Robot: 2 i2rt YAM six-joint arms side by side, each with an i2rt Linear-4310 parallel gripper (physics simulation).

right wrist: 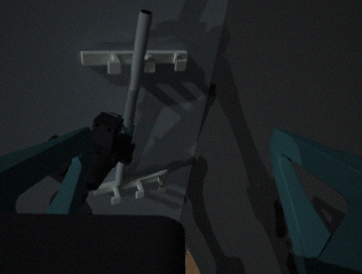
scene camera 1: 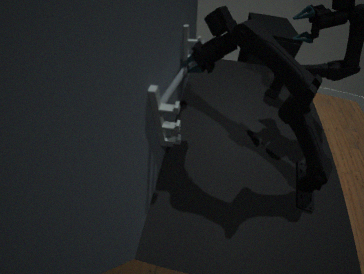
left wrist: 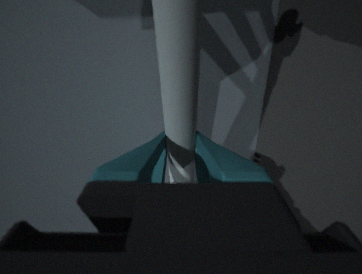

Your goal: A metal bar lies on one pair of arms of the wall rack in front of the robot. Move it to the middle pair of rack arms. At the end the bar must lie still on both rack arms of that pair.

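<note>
The pale metal bar [scene camera 1: 173, 86] [left wrist: 177, 65] [right wrist: 136, 75] runs between the two white halves of the wall rack [scene camera 1: 153, 92] [right wrist: 95, 57], each with three arms. My left gripper [scene camera 1: 191, 63] [left wrist: 180, 136] [right wrist: 129, 124] is shut on the bar, between the rack halves. In the right wrist view the bar crosses the upper half between its left and middle arms, beside the middle one; its lower end is near the left arm of the lower half. Whether it touches any arm I cannot tell. My right gripper [scene camera 1: 294, 28] [right wrist: 181, 137] is open and empty, away from the bar.
The grey wall [scene camera 1: 75, 125] [left wrist: 100, 80] stands behind the rack. A dark table top [scene camera 1: 210, 170] extends from the wall, with arm shadows over it. The left arm [scene camera 1: 280, 62] reaches across the table top. Wooden floor [scene camera 1: 340, 125] shows at the right edge.
</note>
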